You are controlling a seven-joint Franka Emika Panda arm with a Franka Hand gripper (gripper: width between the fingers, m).
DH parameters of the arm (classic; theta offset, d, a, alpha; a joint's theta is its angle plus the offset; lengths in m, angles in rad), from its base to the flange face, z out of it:
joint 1: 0 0.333 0 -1.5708
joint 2: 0 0 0 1.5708
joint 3: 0 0.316 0.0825 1.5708
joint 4: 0 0 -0.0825 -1.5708
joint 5: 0 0.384 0 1.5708
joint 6: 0 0 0.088 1.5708
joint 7: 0 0.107 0 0
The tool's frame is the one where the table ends.
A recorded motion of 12 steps. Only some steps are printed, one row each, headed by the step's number.
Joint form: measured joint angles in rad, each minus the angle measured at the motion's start. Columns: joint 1, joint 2, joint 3, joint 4, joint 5, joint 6, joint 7.
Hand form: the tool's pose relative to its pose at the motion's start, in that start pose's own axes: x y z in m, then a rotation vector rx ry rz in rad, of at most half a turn. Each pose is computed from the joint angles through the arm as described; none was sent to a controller.
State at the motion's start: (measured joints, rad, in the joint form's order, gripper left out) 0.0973 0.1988 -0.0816 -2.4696 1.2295 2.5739 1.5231
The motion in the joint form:
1: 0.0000 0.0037 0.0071 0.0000 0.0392 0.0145 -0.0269
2: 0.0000 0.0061 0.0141 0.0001 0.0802 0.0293 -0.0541
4: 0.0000 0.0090 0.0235 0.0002 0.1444 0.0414 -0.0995
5: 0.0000 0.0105 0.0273 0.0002 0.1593 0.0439 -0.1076
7: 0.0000 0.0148 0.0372 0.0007 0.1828 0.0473 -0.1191
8: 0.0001 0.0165 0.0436 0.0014 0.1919 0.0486 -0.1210
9: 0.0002 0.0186 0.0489 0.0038 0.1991 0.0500 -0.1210
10: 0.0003 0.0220 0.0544 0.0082 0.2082 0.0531 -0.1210
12: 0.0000 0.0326 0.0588 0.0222 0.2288 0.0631 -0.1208
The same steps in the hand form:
1: 0.0006 0.0008 0.0018 0.0103 -0.0153 0.0026
2: 0.0010 0.0016 0.0030 0.0219 -0.0319 0.0062
4: 0.0017 0.0037 0.0053 0.0312 -0.0585 0.0103
5: 0.0018 0.0048 0.0065 0.0319 -0.0636 0.0129
7: 0.0018 0.0077 0.0101 0.0296 -0.0695 0.0161
8: 0.0010 0.0098 0.0121 0.0270 -0.0716 0.0178
9: -0.0002 0.0112 0.0136 0.0256 -0.0741 0.0198
10: -0.0020 0.0122 0.0152 0.0259 -0.0777 0.0231
12: -0.0055 0.0105 0.0170 0.0353 -0.0879 0.0369

